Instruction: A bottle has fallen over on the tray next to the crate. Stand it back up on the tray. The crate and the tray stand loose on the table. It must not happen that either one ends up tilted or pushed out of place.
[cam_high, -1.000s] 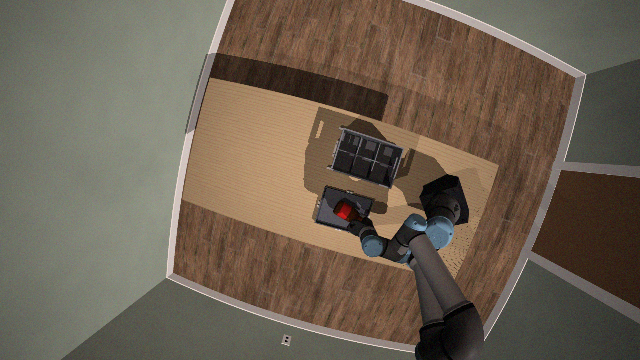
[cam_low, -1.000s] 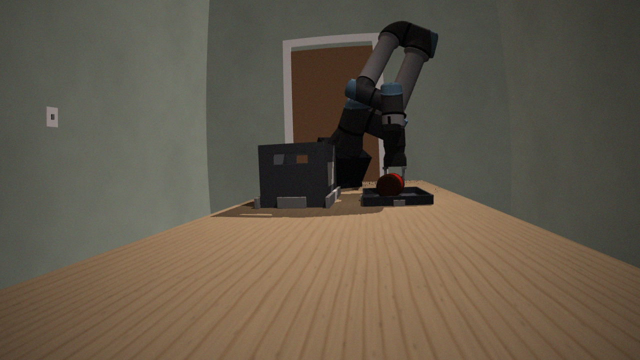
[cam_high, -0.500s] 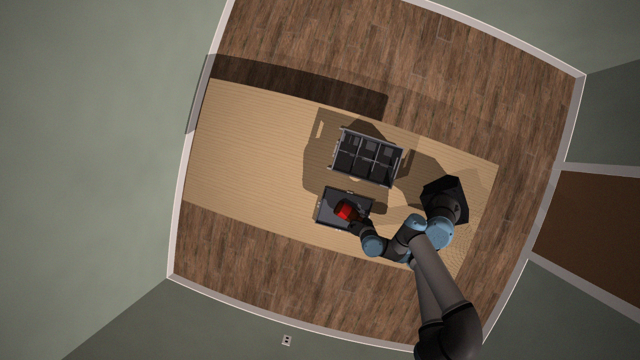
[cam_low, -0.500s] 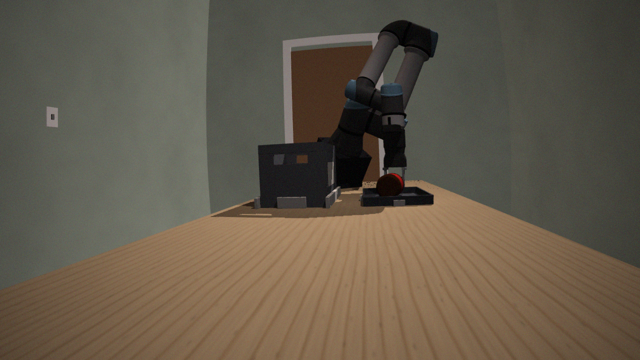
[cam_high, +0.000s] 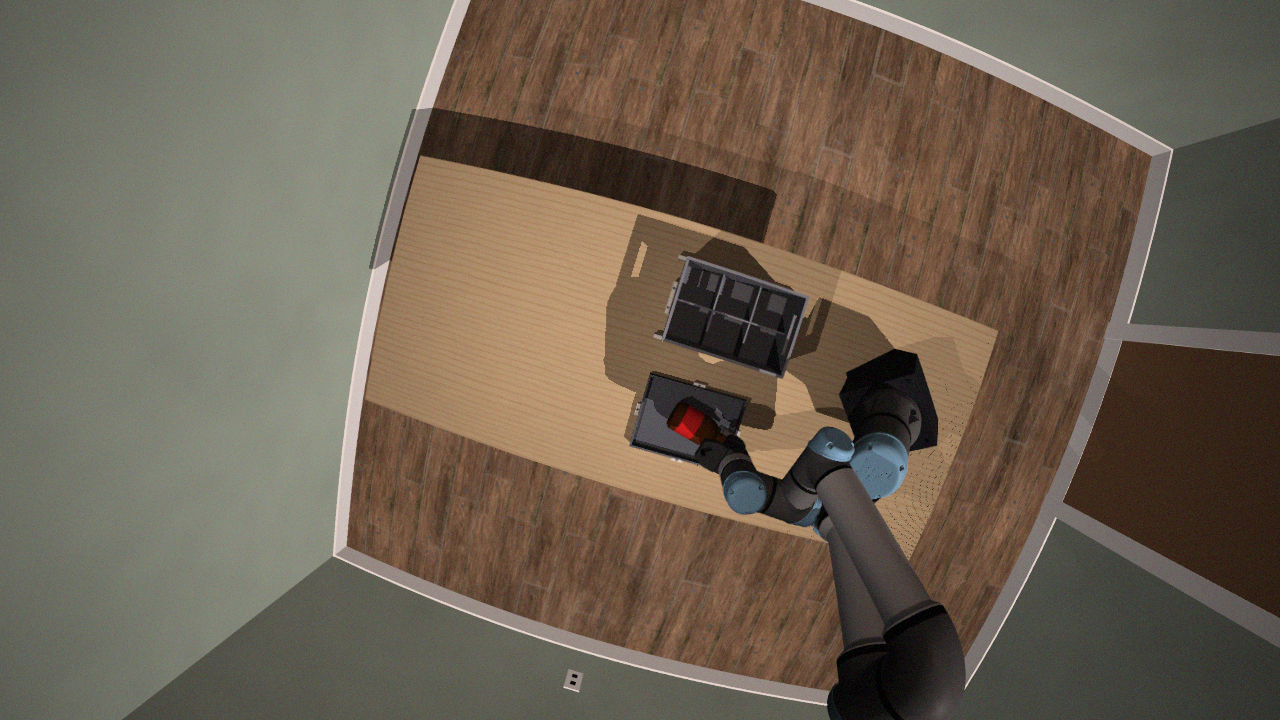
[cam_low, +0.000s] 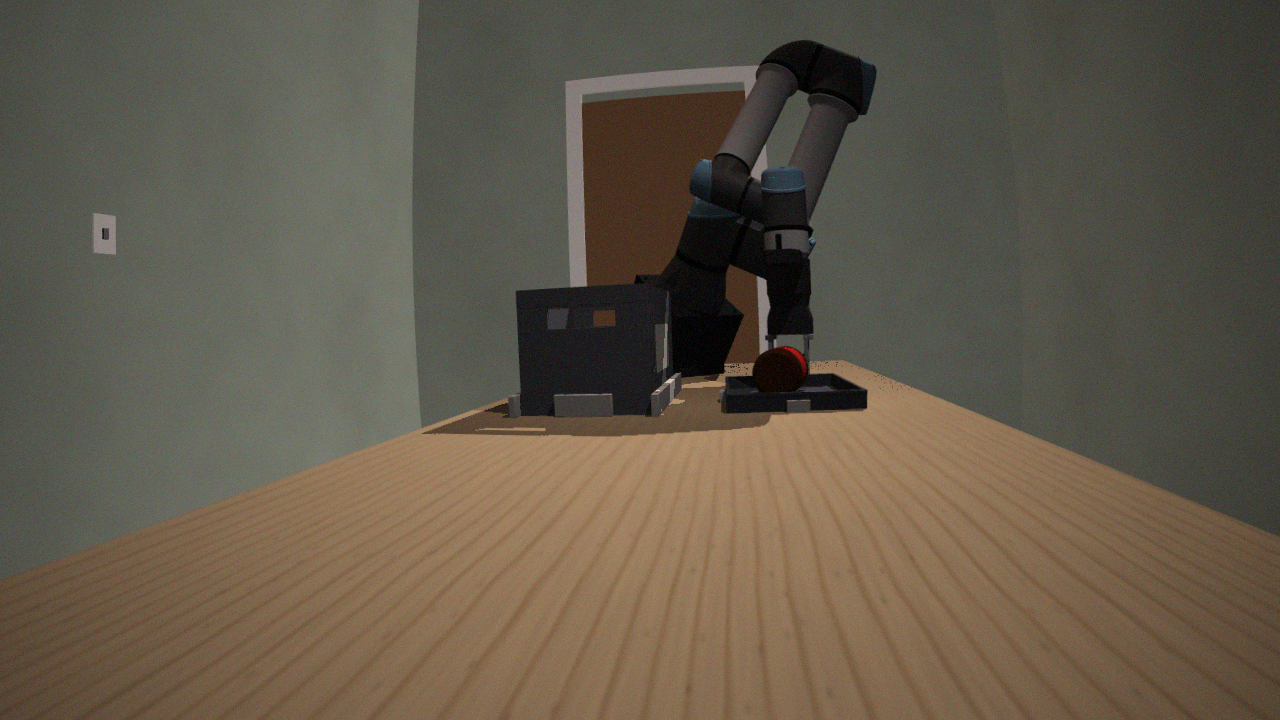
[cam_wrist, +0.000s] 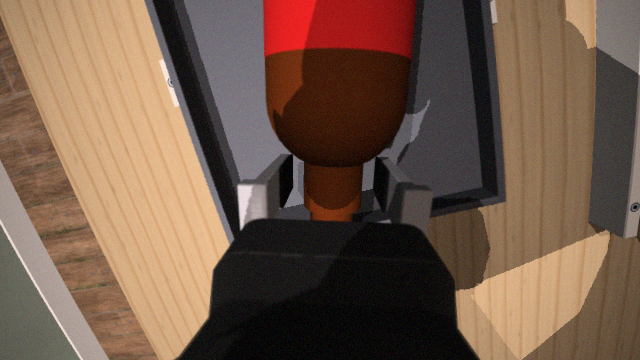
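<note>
Right now the bottle is 5 cm ahead of my hand, 2 cm to the right of it and 1 cm below it. Round my hand: dark crate (4 cm ahead, 30 cm to the right, 4 cm above); dark tray (8 cm ahead, 2 cm to the right, 3 cm below).
</note>
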